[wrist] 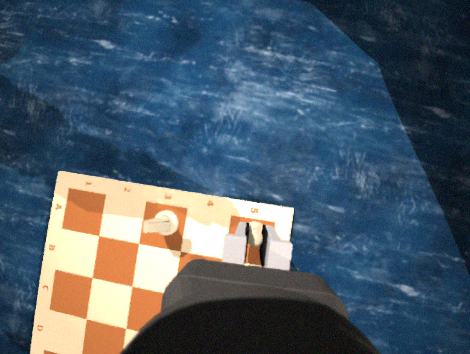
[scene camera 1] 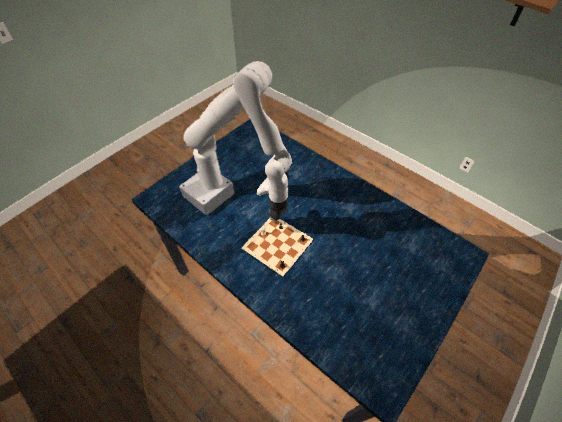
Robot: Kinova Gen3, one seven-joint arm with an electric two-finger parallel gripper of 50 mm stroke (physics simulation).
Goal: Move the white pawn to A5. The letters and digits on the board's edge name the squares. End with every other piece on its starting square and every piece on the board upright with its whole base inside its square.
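Where they show: gripper, fingertip midpoint: (wrist: 254, 237) (scene camera 1: 273, 218); arm's base, link origin: (scene camera 1: 212, 182).
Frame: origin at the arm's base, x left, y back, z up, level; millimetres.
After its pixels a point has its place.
My gripper (scene camera 1: 274, 218) @[x -4, y -331, z -49 mm] (wrist: 254, 237) @[x -4, y -331, z -49 mm] is shut on the white pawn (wrist: 255, 233) @[x -4, y -324, z -27 mm], whose cream rounded top shows between the fingertips. In the wrist view the pawn is over the brown A5 corner square, and the fingers hide part of that square. Its base is hidden, so I cannot tell whether it touches the board. The chessboard (scene camera 1: 278, 244) @[x -94, y -410, z -72 mm] (wrist: 117, 218) @[x -125, y -324, z -72 mm] lies flat on the blue table. In scene camera 1 the gripper is at the board's corner nearest the back, and the pawn cannot be made out.
Another white piece (scene camera 1: 264, 232) @[x -79, y -331, z -60 mm] (wrist: 164, 223) @[x -71, y -322, z -41 mm] stands upright on A3. A small black piece (scene camera 1: 281, 226) @[x -15, y -378, z -59 mm] stands close to the gripper. Other black pieces stand at the right corner (scene camera 1: 302, 238) @[x -24, y -487, z -58 mm] and the front corner (scene camera 1: 282, 265) @[x -179, y -479, z -59 mm]. The blue table (scene camera 1: 360, 300) @[x -150, y -810, z -78 mm] surrounds the board.
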